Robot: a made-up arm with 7 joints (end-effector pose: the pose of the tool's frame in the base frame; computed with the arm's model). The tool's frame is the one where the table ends.
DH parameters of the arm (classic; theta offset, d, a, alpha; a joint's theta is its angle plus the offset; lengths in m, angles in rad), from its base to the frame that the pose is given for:
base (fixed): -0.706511 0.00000 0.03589 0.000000
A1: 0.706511 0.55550 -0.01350 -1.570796
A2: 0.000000 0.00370 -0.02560 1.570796
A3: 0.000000 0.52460 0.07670 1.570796
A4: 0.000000 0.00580 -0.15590 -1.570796
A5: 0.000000 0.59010 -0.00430 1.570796
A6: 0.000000 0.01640 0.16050 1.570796
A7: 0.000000 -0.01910 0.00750 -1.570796
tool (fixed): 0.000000 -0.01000 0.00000 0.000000
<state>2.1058 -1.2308 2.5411 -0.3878 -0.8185 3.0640 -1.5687</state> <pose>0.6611 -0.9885 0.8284 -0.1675 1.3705 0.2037</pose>
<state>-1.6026 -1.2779 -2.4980 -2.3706 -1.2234 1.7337 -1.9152</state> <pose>-0.4185 0.2935 0.0360 1.4739 -1.4112 0.2062</pose>
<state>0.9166 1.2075 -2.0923 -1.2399 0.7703 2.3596 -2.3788</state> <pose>0.8729 0.2513 1.3076 -0.3588 1.2593 0.6489</pose>
Working (the frame after each row of the table, in the pose's form):
after base (fixed): 0.0273 -0.0233 0.0000 0.0000 0.0000 -0.7065
after A1: 0.0191 -0.0340 0.5555 -1.4498 -0.7152 0.7152
after A2: 0.0106 -0.0390 0.5794 -0.5514 1.1176 0.7995
after A3: 0.3535 0.2989 0.8016 0.1744 -0.6162 -0.7270
after A4: 0.4046 0.4424 0.8351 -0.4663 1.0208 -1.6687
after A5: 0.8369 0.2148 1.1661 1.2365 0.0379 -1.5370
after A6: 0.8913 0.2405 1.3158 1.8150 -0.3803 1.3095
after A7: 0.8805 0.2571 1.3105 -0.3588 1.2593 0.6489

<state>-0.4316 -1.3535 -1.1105 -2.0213 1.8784 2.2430 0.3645</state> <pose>-0.5299 -0.5772 0.8223 -1.1406 1.0735 -0.5929</pose>
Working (the frame after each row of the table, in the pose's form):
after base (fixed): 0.0273 -0.0233 0.0000 0.0000 0.0000 -0.7065
after A1: 0.0150 -0.0177 0.5555 -1.5442 0.3385 -0.3385
after A2: 0.0116 -0.0120 0.5305 -0.2918 -1.3311 -0.3632
after A3: -0.4758 0.1368 0.6769 1.4795 -2.1852 0.0910
after A4: -0.6219 0.1343 0.7315 1.2261 0.3434 -0.2405
after A5: -0.5472 -0.4255 0.9024 2.1897 0.4495 2.0116
after A6: -0.5214 -0.5733 0.8431 0.1907 0.3736 -1.4677
after A7: -0.5209 -0.5729 0.8226 -1.1406 1.0735 -0.5929

